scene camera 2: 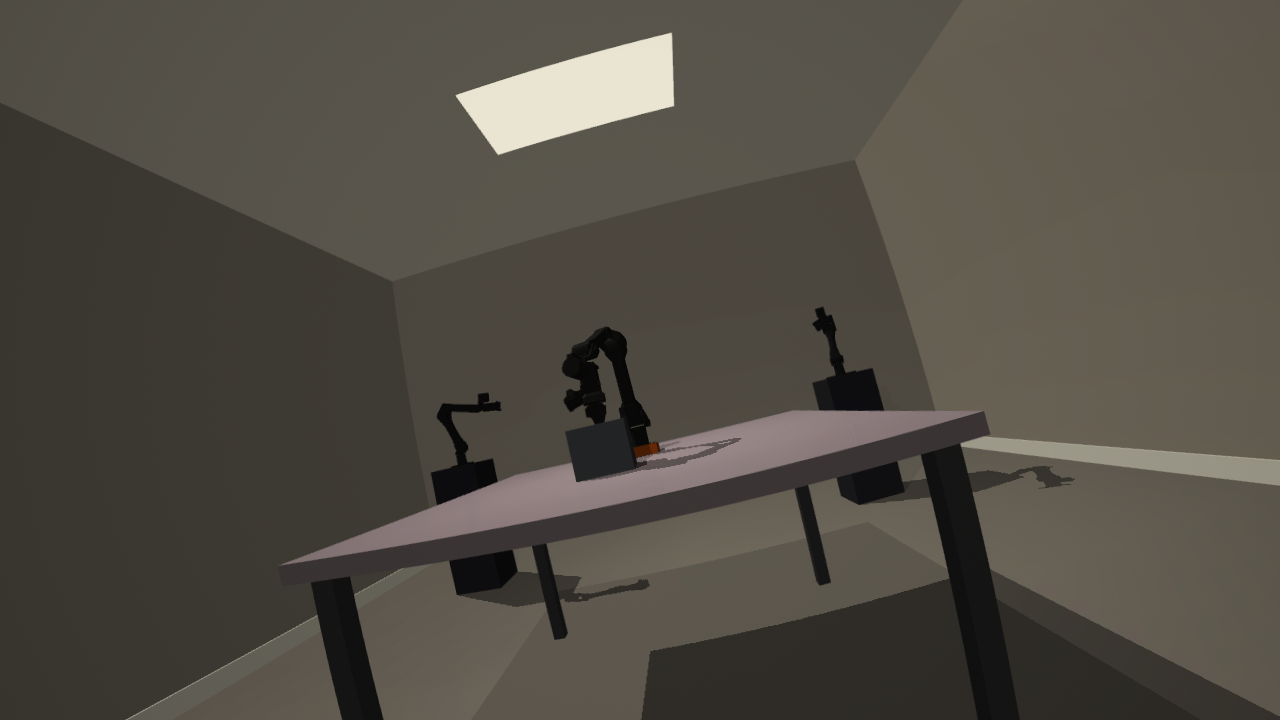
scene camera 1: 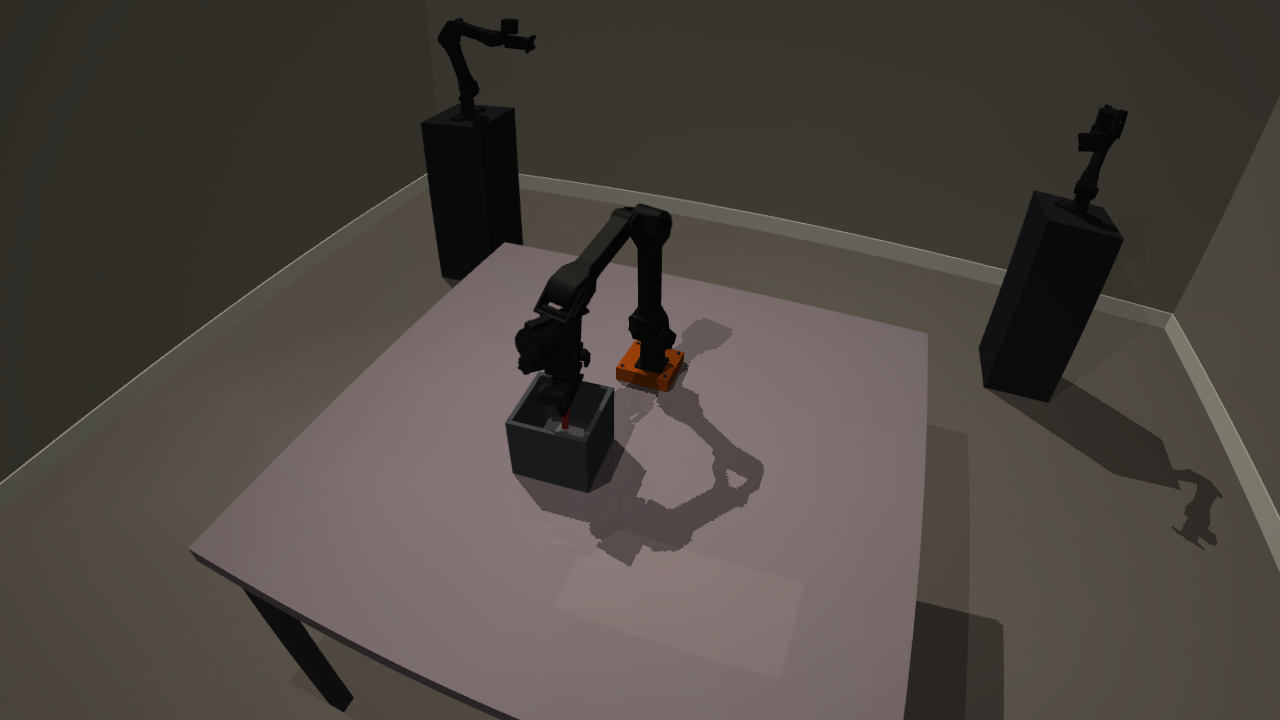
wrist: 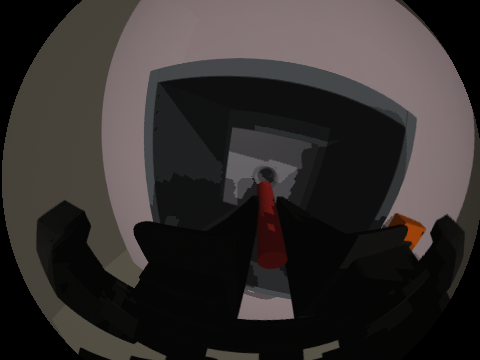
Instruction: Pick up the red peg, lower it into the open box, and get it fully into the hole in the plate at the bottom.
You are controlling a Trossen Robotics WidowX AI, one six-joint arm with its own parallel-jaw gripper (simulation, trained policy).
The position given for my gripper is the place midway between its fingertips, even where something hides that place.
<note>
In view: my gripper (scene camera 1: 563,413), a red peg (wrist: 271,253) and a dark grey box (scene camera 1: 566,460).
The dark grey box is seen too in scene camera 2 (scene camera 2: 603,449) and in the wrist view (wrist: 365,139). My gripper is seen too in scene camera 2 (scene camera 2: 600,433) and in the wrist view (wrist: 267,201). Scene camera 2 does not show the red peg, which is hidden by the dark grey box.
</note>
